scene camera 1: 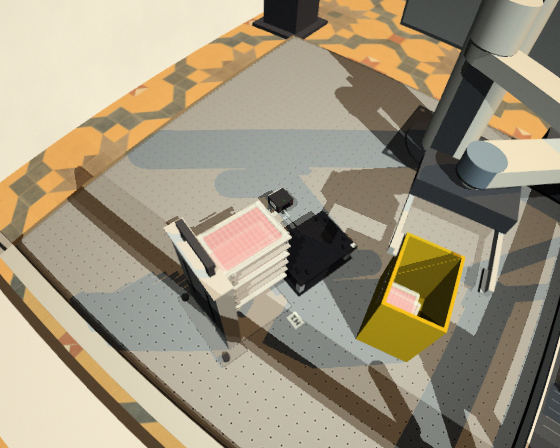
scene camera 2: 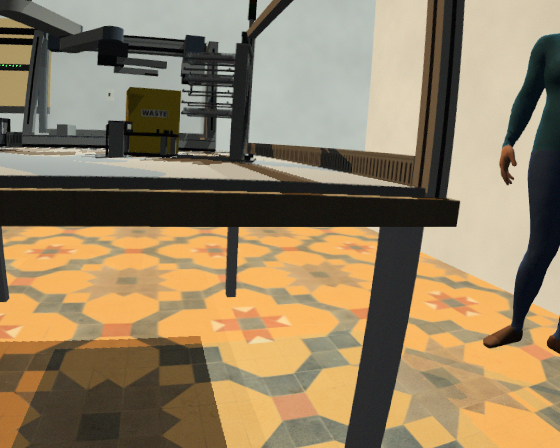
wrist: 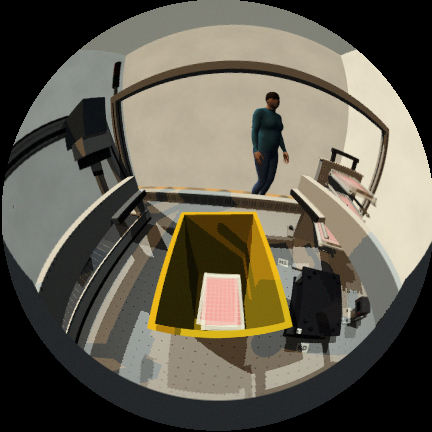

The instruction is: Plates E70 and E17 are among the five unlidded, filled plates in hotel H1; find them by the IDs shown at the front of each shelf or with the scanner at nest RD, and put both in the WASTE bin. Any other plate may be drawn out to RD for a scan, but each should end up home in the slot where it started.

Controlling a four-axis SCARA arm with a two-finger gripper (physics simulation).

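Places are measured from the arm's base along level axes (x back, y right, z up), in metres.
Where they show: gripper, fingertip midpoint: (scene camera 1: 439, 272) (scene camera 2: 161, 69) (wrist: 217, 180); arm's base, origin of the base link: (scene camera 1: 442, 151).
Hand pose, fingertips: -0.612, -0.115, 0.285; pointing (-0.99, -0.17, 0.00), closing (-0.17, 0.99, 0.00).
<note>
Things, the pixels of their top centre, and the offset from my fingertips, as dx, dy, dz. "*": a spot on its surface instead.
- yellow WASTE bin, middle of its top: (wrist: 218, 255) (scene camera 1: 426, 279) (scene camera 2: 153, 91) +0.024, +0.005, -0.073
- pink-filled plate, middle of its top: (scene camera 1: 395, 309) (wrist: 222, 299) +0.027, +0.013, -0.237
- black nest RD, middle of its top: (scene camera 1: 313, 243) (wrist: 326, 298) (scene camera 2: 144, 129) +0.037, +0.237, -0.203
- small black scanner, middle of its top: (scene camera 1: 280, 196) (scene camera 2: 120, 121) (wrist: 366, 303) +0.087, +0.364, -0.189
- H1 label, surface spot: (scene camera 1: 295, 320) (wrist: 282, 261) * -0.107, +0.176, -0.272
My gripper (scene camera 1: 440, 267) (scene camera 2: 161, 69) (wrist: 217, 180) is open and empty, its two long fingers apart above the yellow WASTE bin (scene camera 1: 400, 332) (scene camera 2: 154, 130) (wrist: 270, 270). Inside the bin, a pink-filled plate (scene camera 1: 403, 298) (wrist: 221, 302) lies near the bottom, with another plate's edge showing under it in scene camera 1. Hotel H1 (scene camera 1: 226, 300) (scene camera 2: 241, 100) holds a stack of plates, the top one (scene camera 1: 245, 239) pink-filled and unlidded. The shelf IDs cannot be read. The black nest RD (scene camera 1: 320, 250) (wrist: 316, 305) bears no plate.
The small black scanner (scene camera 1: 281, 199) (wrist: 361, 306) stands beside the nest. The H1 label (scene camera 1: 295, 320) (wrist: 283, 262) lies on the perforated table top between hotel and bin. A person (scene camera 2: 542, 125) (wrist: 270, 135) stands beyond the table.
</note>
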